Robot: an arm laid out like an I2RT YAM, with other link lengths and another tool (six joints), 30 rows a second.
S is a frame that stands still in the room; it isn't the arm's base.
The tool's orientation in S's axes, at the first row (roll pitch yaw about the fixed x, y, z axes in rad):
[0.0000, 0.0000, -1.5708]
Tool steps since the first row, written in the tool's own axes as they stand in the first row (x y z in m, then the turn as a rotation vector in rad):
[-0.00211, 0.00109, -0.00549, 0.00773, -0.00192, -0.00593]
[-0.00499, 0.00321, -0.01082, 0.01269, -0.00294, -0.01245]
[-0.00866, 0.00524, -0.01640, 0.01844, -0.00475, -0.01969]
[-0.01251, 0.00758, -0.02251, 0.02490, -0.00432, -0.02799]
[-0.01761, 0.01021, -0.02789, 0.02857, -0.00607, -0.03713]
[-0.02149, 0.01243, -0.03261, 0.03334, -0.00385, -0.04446]
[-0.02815, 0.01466, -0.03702, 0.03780, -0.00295, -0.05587]
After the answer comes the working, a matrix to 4 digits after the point.
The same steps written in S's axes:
[0.00109, 0.00211, -0.00549, -0.00192, -0.00773, -0.00593]
[0.00321, 0.00499, -0.01082, -0.00294, -0.01269, -0.01245]
[0.00524, 0.00866, -0.01640, -0.00475, -0.01844, -0.01969]
[0.00758, 0.01251, -0.02251, -0.00432, -0.02490, -0.02799]
[0.01021, 0.01761, -0.02789, -0.00607, -0.02857, -0.03713]
[0.01243, 0.02149, -0.03261, -0.00385, -0.03334, -0.04446]
[0.01466, 0.02815, -0.03702, -0.00295, -0.03780, -0.05587]

The tool's axes in the first row as the columns of a matrix, in S's axes (rounded; the answer above uses it unrounded):
[0.0000, 1.0000, 0.0000]
[-1.0000, 0.0000, 0.0000]
[0.0000, 0.0000, 1.0000]

